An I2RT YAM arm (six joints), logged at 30 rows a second.
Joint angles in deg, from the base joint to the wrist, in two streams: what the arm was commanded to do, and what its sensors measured. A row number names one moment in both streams.
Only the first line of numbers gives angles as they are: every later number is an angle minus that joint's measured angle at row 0.
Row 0, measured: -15.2 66.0 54.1 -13.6 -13.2 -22.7
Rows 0 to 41, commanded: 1.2 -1.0 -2.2 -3.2 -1.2 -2.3; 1.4 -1.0 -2.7 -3.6 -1.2 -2.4; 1.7 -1.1 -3.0 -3.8 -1.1 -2.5; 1.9 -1.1 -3.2 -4.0 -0.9 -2.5; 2.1 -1.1 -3.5 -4.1 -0.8 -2.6; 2.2 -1.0 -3.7 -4.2 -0.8 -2.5; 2.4 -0.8 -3.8 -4.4 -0.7 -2.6; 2.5 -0.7 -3.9 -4.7 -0.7 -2.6; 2.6 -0.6 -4.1 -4.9 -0.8 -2.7; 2.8 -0.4 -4.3 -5.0 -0.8 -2.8; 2.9 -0.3 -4.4 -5.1 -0.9 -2.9; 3.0 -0.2 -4.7 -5.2 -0.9 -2.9; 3.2 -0.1 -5.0 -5.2 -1.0 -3.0; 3.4 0.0 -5.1 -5.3 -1.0 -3.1; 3.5 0.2 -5.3 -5.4 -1.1 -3.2; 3.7 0.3 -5.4 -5.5 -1.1 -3.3; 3.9 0.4 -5.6 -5.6 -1.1 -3.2; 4.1 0.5 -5.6 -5.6 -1.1 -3.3; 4.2 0.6 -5.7 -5.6 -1.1 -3.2; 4.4 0.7 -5.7 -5.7 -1.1 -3.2; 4.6 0.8 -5.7 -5.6 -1.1 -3.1; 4.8 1.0 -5.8 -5.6 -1.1 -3.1; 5.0 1.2 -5.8 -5.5 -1.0 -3.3; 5.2 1.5 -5.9 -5.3 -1.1 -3.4; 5.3 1.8 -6.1 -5.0 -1.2 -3.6; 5.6 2.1 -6.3 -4.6 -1.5 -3.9; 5.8 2.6 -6.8 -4.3 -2.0 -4.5; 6.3 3.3 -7.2 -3.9 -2.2 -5.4; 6.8 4.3 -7.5 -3.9 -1.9 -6.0; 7.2 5.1 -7.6 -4.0 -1.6 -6.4; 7.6 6.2 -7.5 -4.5 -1.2 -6.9; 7.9 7.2 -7.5 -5.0 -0.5 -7.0; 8.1 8.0 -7.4 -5.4 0.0 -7.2; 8.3 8.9 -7.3 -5.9 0.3 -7.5; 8.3 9.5 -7.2 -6.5 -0.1 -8.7; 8.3 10.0 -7.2 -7.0 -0.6 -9.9; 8.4 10.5 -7.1 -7.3 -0.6 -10.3; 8.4 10.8 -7.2 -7.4 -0.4 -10.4; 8.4 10.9 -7.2 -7.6 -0.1 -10.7; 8.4 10.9 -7.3 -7.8 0.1 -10.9; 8.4 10.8 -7.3 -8.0 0.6 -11.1; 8.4 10.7 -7.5 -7.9 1.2 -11.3
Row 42, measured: 8.2 10.9 -7.0 -6.3 0.4 -9.0
